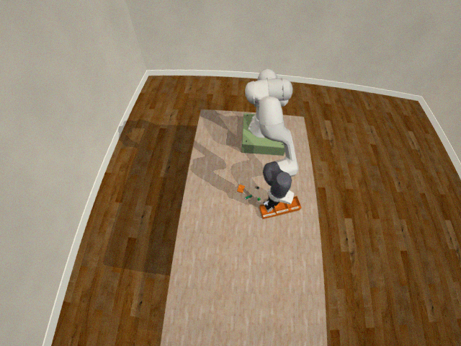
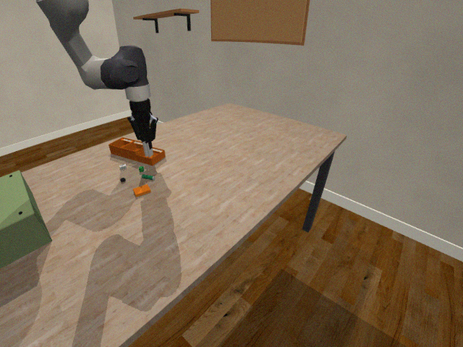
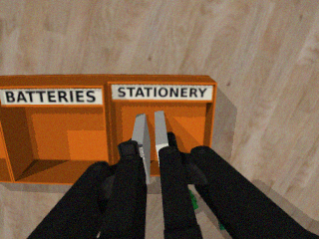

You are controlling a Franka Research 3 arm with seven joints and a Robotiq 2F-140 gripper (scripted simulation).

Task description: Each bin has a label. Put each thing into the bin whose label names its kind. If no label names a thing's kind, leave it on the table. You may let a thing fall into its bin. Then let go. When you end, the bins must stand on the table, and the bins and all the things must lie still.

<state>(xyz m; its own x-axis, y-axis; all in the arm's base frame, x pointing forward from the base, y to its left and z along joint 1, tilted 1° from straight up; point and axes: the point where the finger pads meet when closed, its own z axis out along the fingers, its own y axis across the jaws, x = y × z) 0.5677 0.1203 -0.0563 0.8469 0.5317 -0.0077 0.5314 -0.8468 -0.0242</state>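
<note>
My gripper is now 3 cm past the labelled bins, 7 cm to the right of it and 3 cm above it. Round my hand: white piece: 12 cm behind, 1 cm to the left, 4 cm below; small green cube: 7 cm behind, 7 cm to the right, 4 cm below; green battery: 7 cm behind, 14 cm to the right, 4 cm below.
</note>
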